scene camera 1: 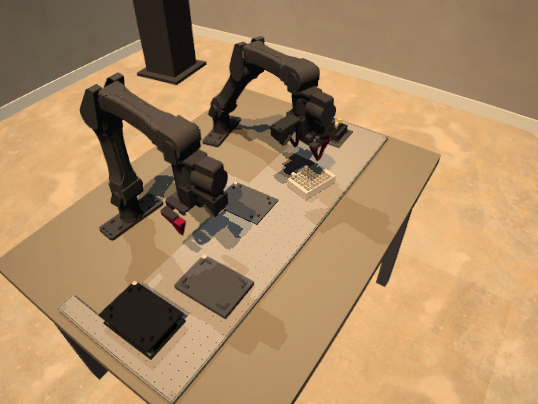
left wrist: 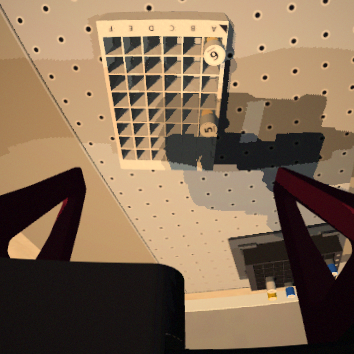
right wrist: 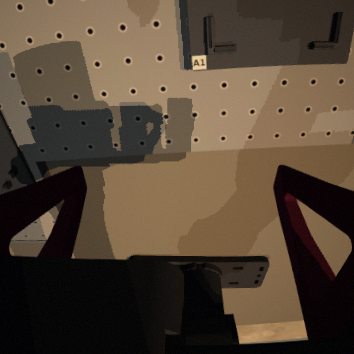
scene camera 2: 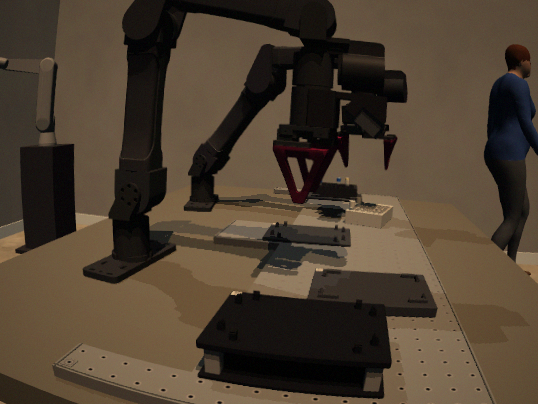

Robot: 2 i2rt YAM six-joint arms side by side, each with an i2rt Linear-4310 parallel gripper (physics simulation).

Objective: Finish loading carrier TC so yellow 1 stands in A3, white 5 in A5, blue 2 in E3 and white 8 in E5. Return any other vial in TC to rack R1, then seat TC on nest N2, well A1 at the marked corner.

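Places are measured from the left arm's base along level axes (x ahead, y right, z down), in metres.
Where they show: left gripper, fingertip midpoint: [scene camera 1: 307, 153] [left wrist: 179, 177] [scene camera 2: 366, 168]; right gripper, fingertip midpoint: [scene camera 1: 194, 222] [right wrist: 179, 175] [scene camera 2: 305, 197]; left arm's base at its link origin: [scene camera 1: 222, 131] [scene camera 2: 202, 203]; right arm's base at its link origin: [scene camera 1: 132, 216] [right wrist: 197, 269] [scene camera 2: 132, 261].
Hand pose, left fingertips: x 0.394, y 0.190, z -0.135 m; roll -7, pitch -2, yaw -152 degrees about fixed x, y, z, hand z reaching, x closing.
Observation:
Each offset is from my left fingertips to the centre of the thing. "*": to the spot under its first point.
Carrier TC, the cream grid {dx +0.019, dy -0.003, dz +0.107 m} [scene camera 1: 300, 190] [scene camera 2: 367, 217] [left wrist: 160, 24], stands on the perforated board. In the left wrist view, a white-capped vial reading 6 or 9 {dx -0.033, dy +0.023, dz +0.097 m} [left wrist: 214, 54] stands in A1, the marked corner, and white 5 {dx -0.007, dy -0.025, dz +0.097 m} [left wrist: 208, 129] appears to be in A5. The dark rack {dx -0.017, dy -0.303, dz +0.101 m} [scene camera 2: 335, 190] [left wrist: 272, 272] behind holds a yellow vial [scene camera 2: 347, 180] [left wrist: 271, 295], a blue vial {dx -0.004, dy -0.334, dz +0.091 m} [scene camera 2: 339, 179] [left wrist: 290, 291] and another blue one {dx -0.067, dy -0.292, dz +0.091 m} [left wrist: 333, 269]. My left gripper [scene camera 1: 306, 152] [scene camera 2: 366, 167] [left wrist: 179, 177] is open and empty, above and behind TC. My right gripper [scene camera 2: 299, 200] [right wrist: 179, 175] is open and empty, high above the table.
A dark plate with pins {dx -0.141, dy +0.149, dz +0.115 m} [scene camera 1: 250, 202] [scene camera 2: 307, 235] lies mid-board. A plate with corner brackets {dx -0.087, dy +0.459, dz +0.112 m} [scene camera 1: 215, 285] [scene camera 2: 372, 295] [right wrist: 275, 35] bears an A1 tag {* dx -0.151, dy +0.392, dz +0.107 m} [right wrist: 199, 62]. A raised dark pinned stand [scene camera 1: 142, 317] [scene camera 2: 300, 325] is nearest. A person [scene camera 2: 507, 120] stands beyond the table.

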